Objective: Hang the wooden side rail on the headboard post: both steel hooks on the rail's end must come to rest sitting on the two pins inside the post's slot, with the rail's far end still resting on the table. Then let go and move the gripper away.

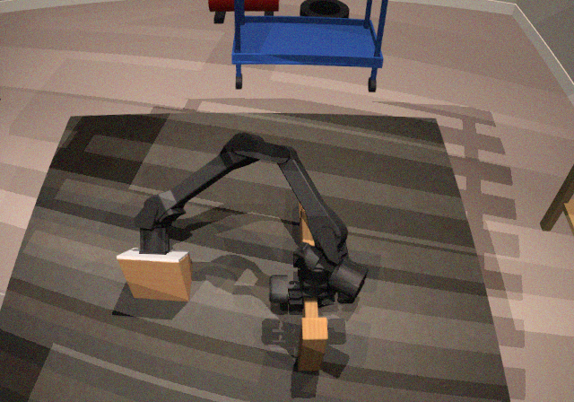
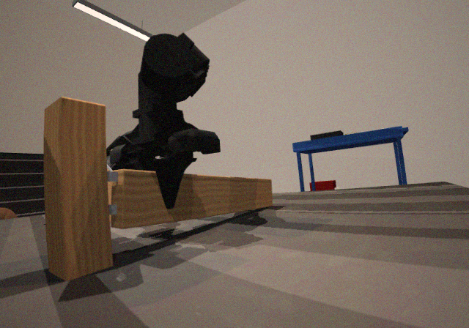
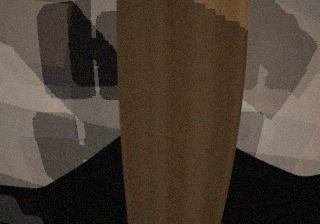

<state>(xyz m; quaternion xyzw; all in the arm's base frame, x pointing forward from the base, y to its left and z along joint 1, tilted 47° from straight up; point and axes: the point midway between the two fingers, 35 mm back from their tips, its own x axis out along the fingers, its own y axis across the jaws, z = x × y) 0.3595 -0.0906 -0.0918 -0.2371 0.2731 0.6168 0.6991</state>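
Right now the headboard post is 10 mm behind my gripper tip, 120 mm to the right of it and 40 mm above it.
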